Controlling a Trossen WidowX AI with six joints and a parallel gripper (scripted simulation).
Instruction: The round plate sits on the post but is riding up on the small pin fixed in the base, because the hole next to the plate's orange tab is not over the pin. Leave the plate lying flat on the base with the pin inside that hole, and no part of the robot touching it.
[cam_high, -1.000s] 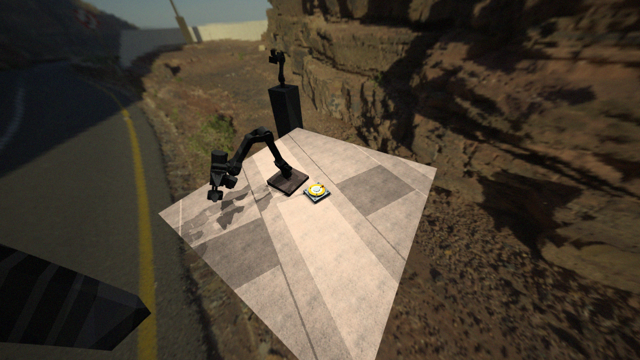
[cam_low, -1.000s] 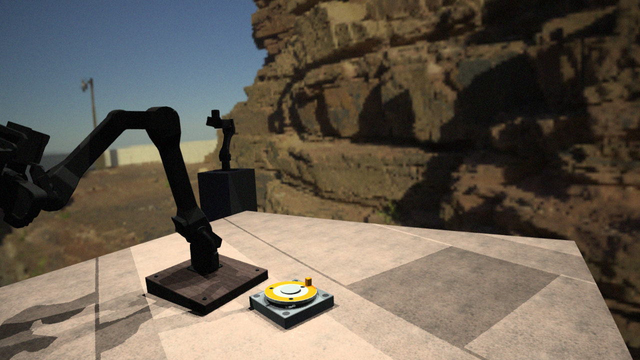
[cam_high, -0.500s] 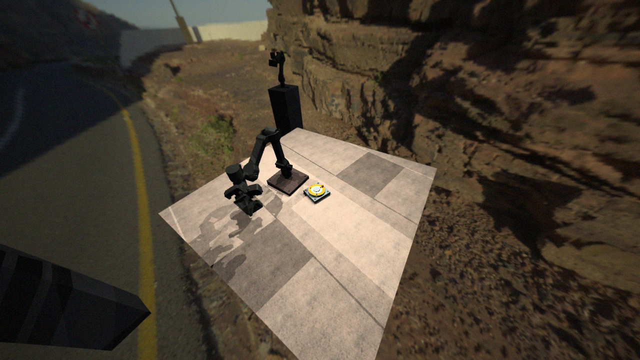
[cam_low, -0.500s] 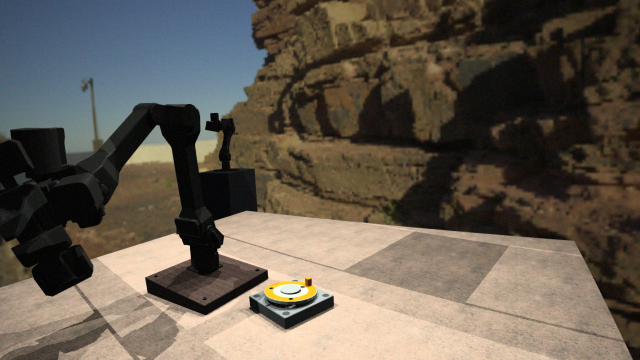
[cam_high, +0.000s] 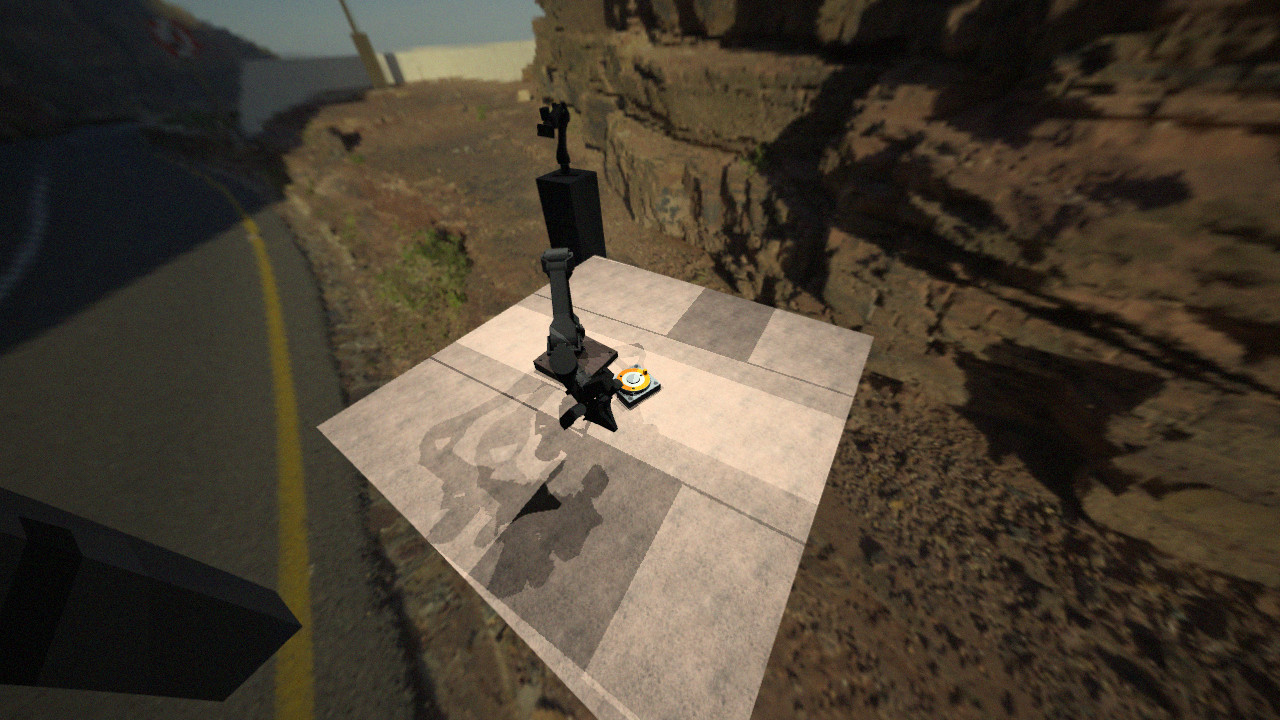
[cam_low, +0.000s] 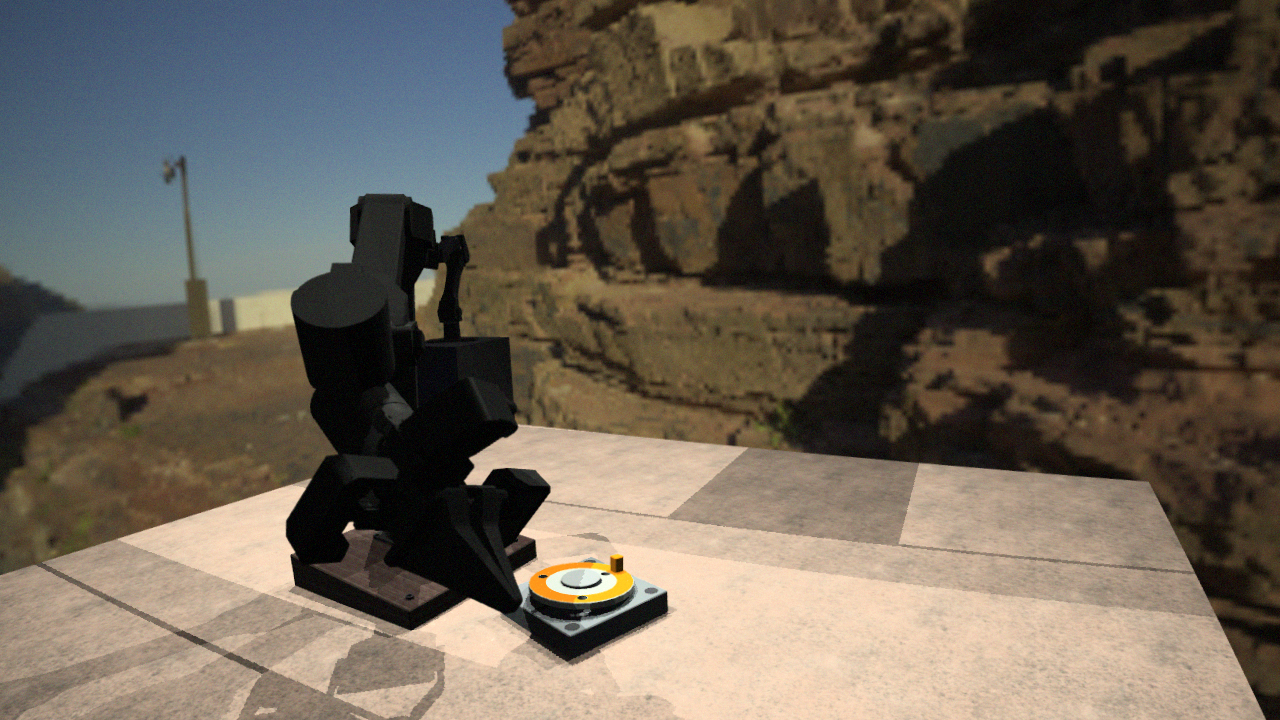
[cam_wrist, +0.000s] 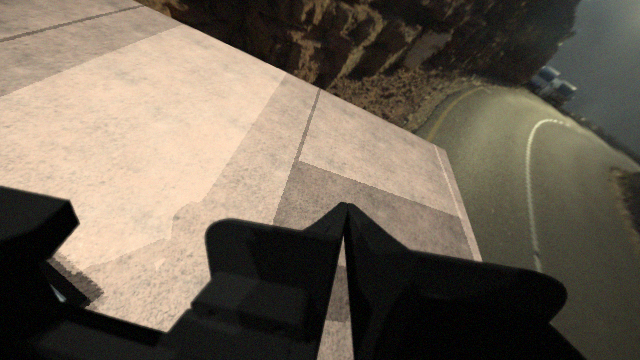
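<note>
The round plate is 12 cm behind my gripper tip, 28 cm to the left of it and 12 cm below it.
</note>
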